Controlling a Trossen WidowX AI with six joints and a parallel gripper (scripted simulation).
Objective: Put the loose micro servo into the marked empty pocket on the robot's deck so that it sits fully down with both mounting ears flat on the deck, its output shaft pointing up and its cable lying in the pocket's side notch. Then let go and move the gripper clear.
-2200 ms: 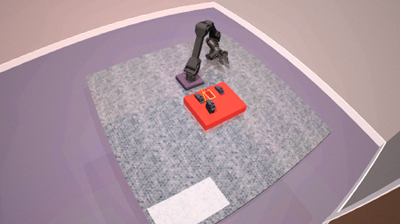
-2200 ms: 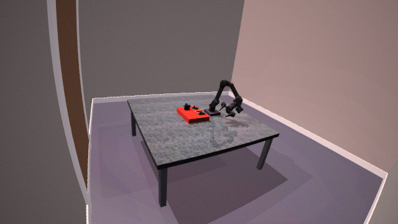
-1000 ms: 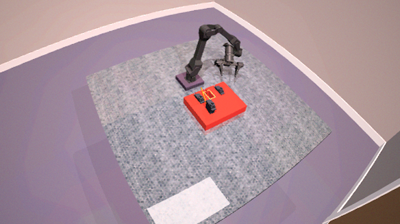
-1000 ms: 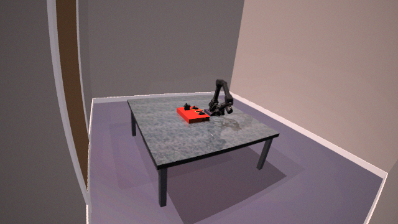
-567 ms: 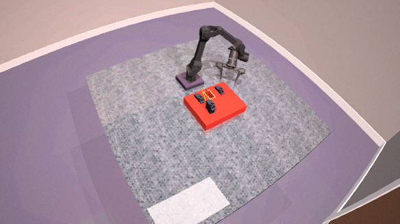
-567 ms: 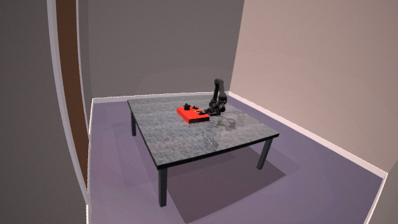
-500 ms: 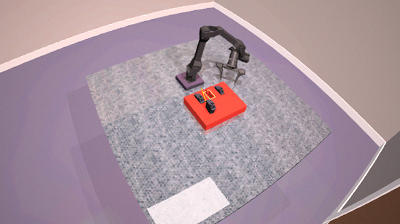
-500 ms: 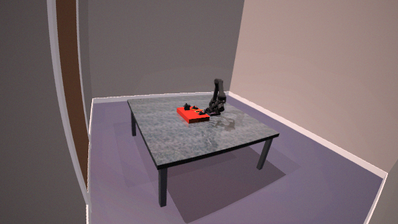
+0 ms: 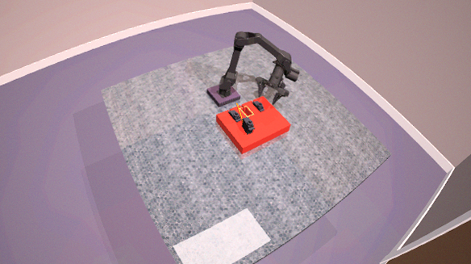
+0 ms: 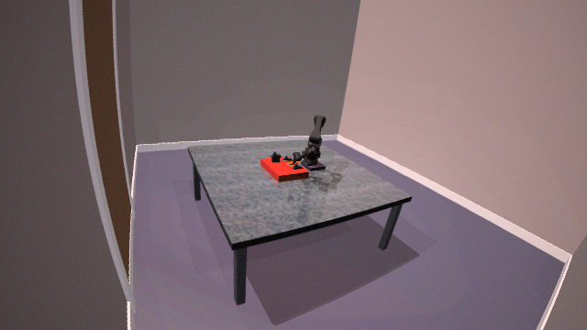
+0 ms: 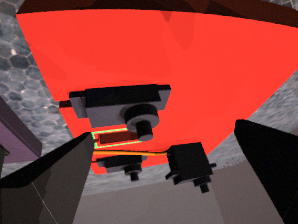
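Right now the red deck is 90 mm ahead of my gripper tip, 100 mm to the right of it and 70 mm below it.
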